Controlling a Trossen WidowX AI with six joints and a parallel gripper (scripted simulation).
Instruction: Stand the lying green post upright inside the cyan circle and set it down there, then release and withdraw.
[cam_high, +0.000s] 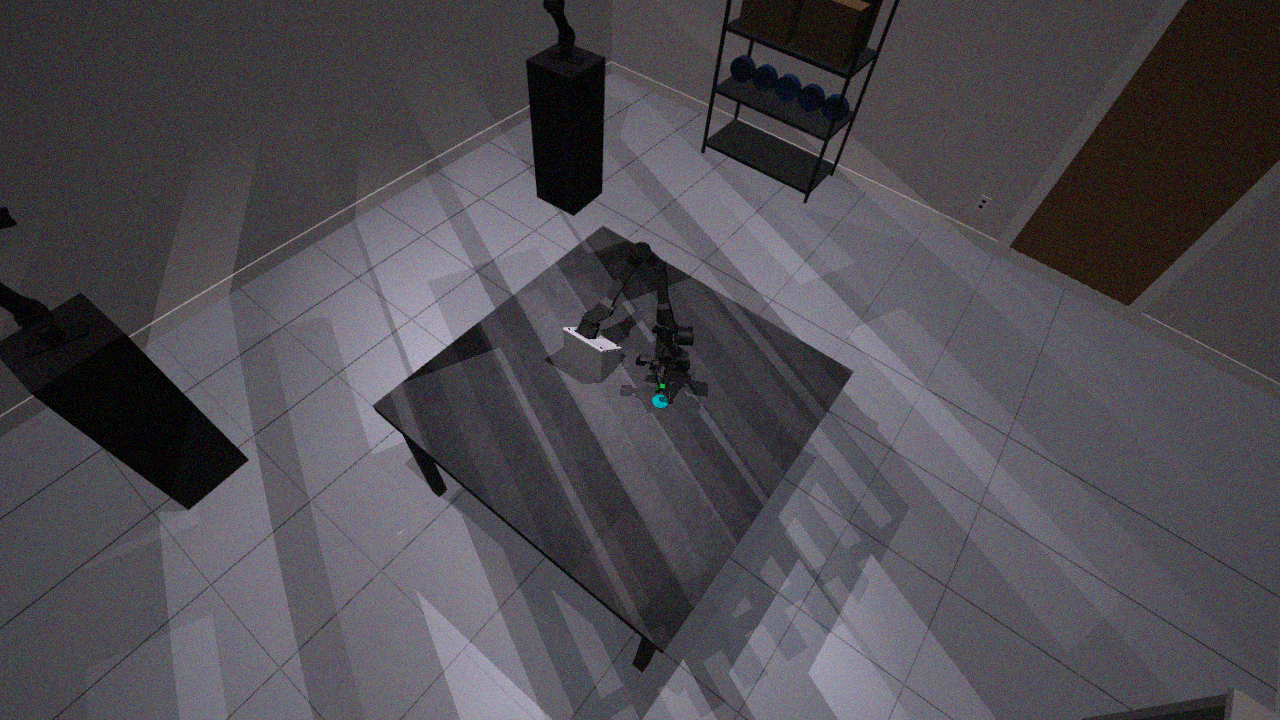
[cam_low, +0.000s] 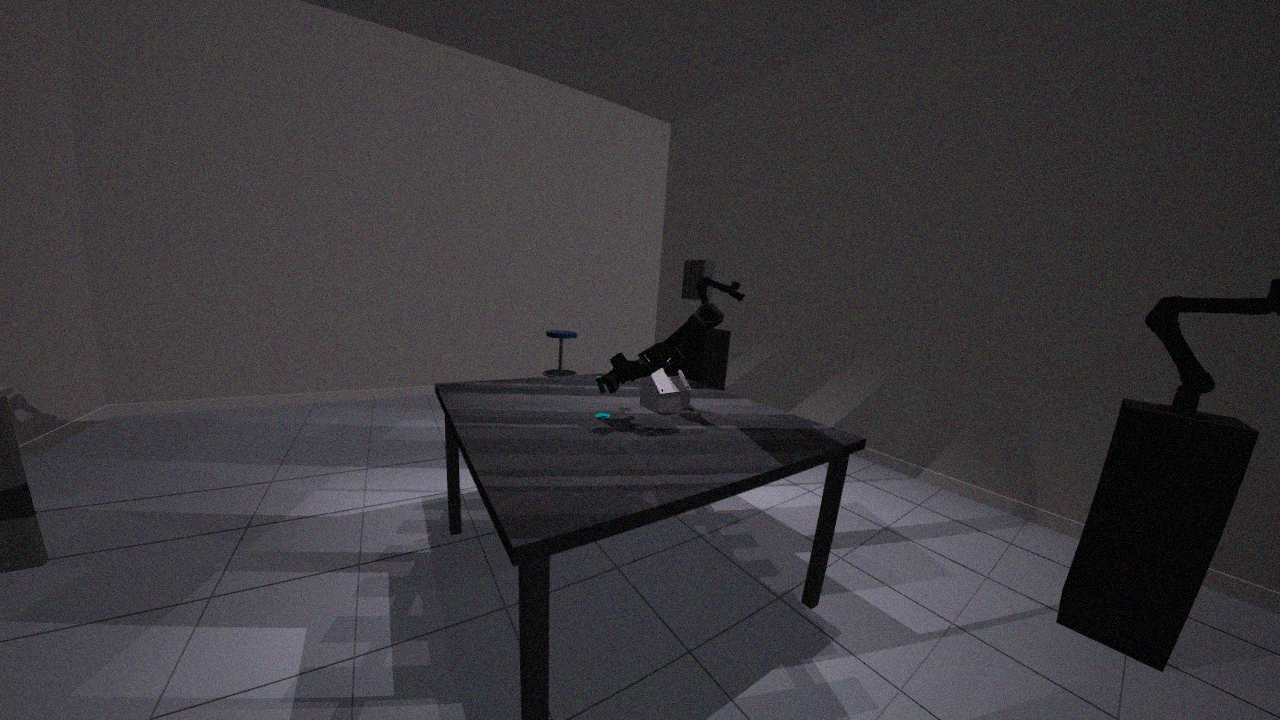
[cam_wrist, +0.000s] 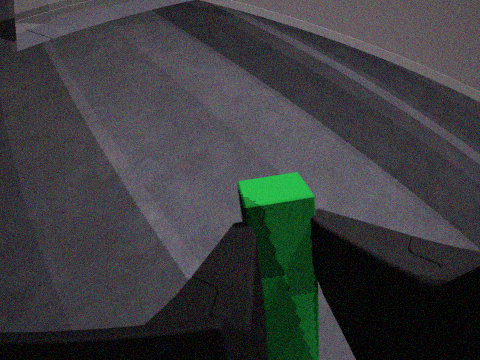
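My gripper tip is 14 cm above the cyan circle, 3 cm to the right of it and 1 cm past it. Round my gripper tip: green post 2 cm below, 1 cm behind.
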